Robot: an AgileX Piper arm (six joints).
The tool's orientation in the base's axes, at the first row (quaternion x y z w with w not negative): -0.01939 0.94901 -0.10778 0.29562
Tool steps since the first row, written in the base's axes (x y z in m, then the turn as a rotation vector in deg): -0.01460 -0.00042 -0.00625 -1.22 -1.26 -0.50; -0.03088 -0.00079 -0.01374 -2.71 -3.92 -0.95; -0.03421 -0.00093 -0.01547 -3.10 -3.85 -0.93; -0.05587 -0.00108 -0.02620 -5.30 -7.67 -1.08; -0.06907 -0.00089 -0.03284 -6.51 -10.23 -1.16; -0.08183 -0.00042 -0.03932 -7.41 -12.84 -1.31; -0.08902 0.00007 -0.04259 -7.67 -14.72 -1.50; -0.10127 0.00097 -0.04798 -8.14 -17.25 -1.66; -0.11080 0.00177 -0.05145 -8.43 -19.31 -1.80; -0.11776 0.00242 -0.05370 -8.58 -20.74 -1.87
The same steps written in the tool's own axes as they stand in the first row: 0.01556 0.00055 -0.00316 1.41 -1.15 -0.05; 0.03319 0.00137 -0.00628 3.16 -3.69 -0.01; 0.03691 0.00151 -0.00675 3.46 -3.64 -0.26; 0.06076 0.00310 -0.01036 5.74 -7.40 -0.65; 0.07532 0.00437 -0.01253 7.04 -9.91 -0.77; 0.08941 0.00588 -0.01464 8.13 -12.45 -0.66; 0.09711 0.00687 -0.01618 8.64 -14.25 -0.29; 0.11012 0.00859 -0.01895 9.37 -16.70 0.06; 0.11983 0.00986 -0.02171 9.89 -18.68 0.41; 0.12675 0.01079 -0.02397 10.20 -20.07 0.65
